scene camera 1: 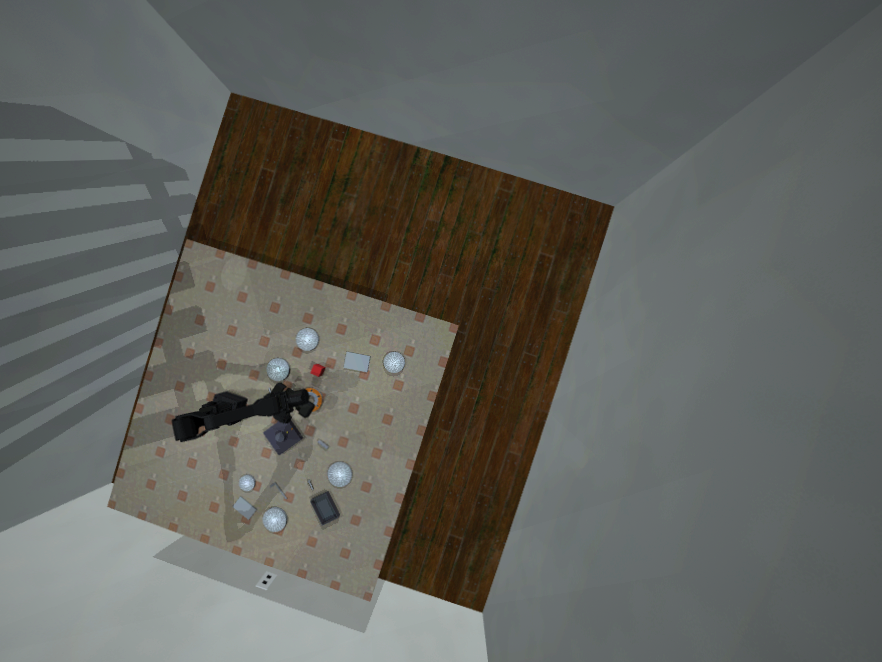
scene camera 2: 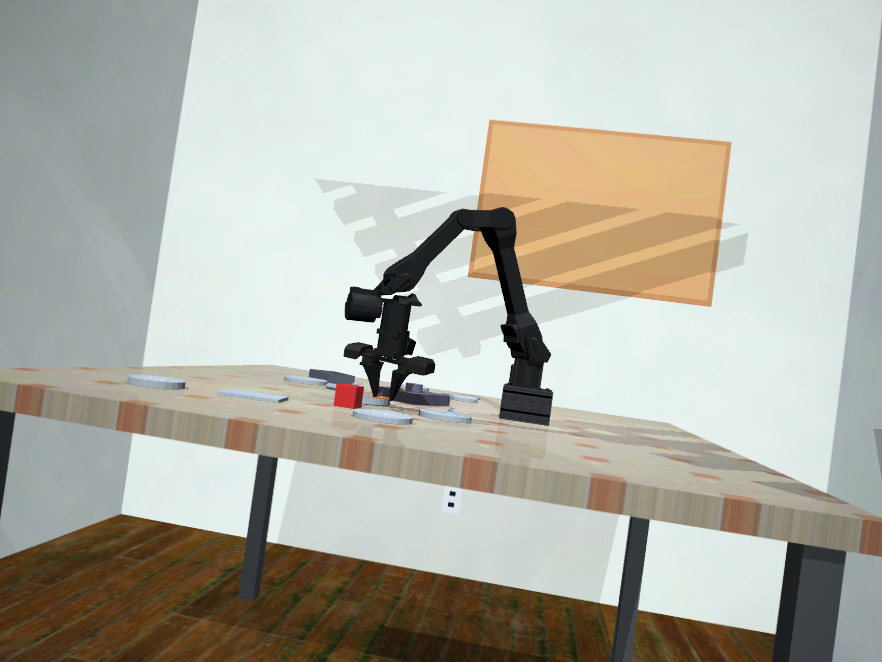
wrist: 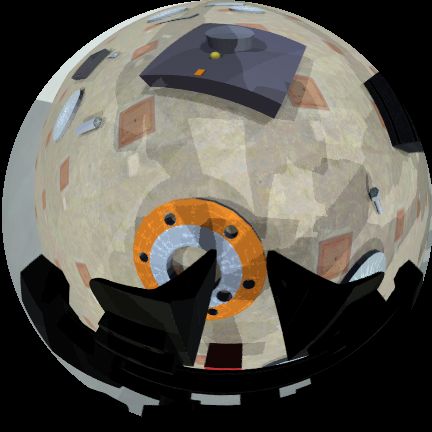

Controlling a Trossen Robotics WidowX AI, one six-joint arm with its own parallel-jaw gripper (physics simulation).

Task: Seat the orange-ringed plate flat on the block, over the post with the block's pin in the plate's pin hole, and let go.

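Pixels of known places: gripper, between the fingertips: (scene camera 2: 383, 398) (wrist: 241, 255); arm's base, origin of its link: (scene camera 1: 224, 409) (scene camera 2: 525, 387).
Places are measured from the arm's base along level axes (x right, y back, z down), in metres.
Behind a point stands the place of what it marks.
The orange-ringed plate (scene camera 1: 320, 402) {x -0.104, y -0.385, z 0.058 m} (scene camera 2: 375, 401) {x -0.150, y -0.308, z 0.064 m} (wrist: 192, 210) {x -0.062, y -0.321, z 0.060 m} lies at table level, with a central hole, several holes in its orange ring and one in its pale inner part. My gripper (scene camera 2: 384, 397) {x -0.101, y -0.298, z 0.061 m} (wrist: 241, 255) {x -0.101, y -0.298, z 0.061 m} is shut on the plate's wall, one finger at the central hole, the other outside the ring. The left finger hides part of the plate. The dark block (scene camera 1: 284, 447) {x 0.123, y -0.271, z 0.048 m} (scene camera 2: 427, 399) {x 0.026, y -0.213, z 0.059 m} (wrist: 270, 60) {x 0.038, y -0.230, z 0.048 m} stands apart, beyond the plate in the wrist view. It bears a round post (scene camera 1: 279, 436) {x 0.073, y -0.247, z 0.031 m} (scene camera 2: 416, 388) {x 0.058, y -0.243, z 0.040 m} (wrist: 230, 37) {x 0.060, y -0.255, z 0.031 m}, a yellow pin (wrist: 215, 55) {x 0.051, y -0.271, z 0.045 m} and an orange mark (wrist: 199, 72) {x 0.034, y -0.288, z 0.047 m}.
A red cube (scene camera 1: 317, 369) {x -0.249, y -0.351, z 0.033 m} (scene camera 2: 348, 395) {x -0.263, y -0.345, z 0.050 m} (wrist: 223, 355) {x -0.223, y -0.343, z 0.052 m} stands near the plate. Silvery discs (scene camera 1: 277, 369) {x -0.204, y -0.163, z 0.062 m} (scene camera 2: 382, 416) (wrist: 369, 267) {x -0.169, y -0.163, z 0.062 m} lie around. A pale slab (scene camera 1: 356, 361) {x -0.314, y -0.502, z 0.067 m} (scene camera 2: 252, 394) {x -0.324, y -0.503, z 0.067 m}, a small grey cylinder (scene camera 1: 322, 444) {x 0.076, y -0.431, z 0.060 m} (wrist: 88, 126) {x 0.068, y -0.421, z 0.061 m} and a dark tray (scene camera 1: 324, 508) {x 0.360, y -0.495, z 0.070 m} lie farther out.
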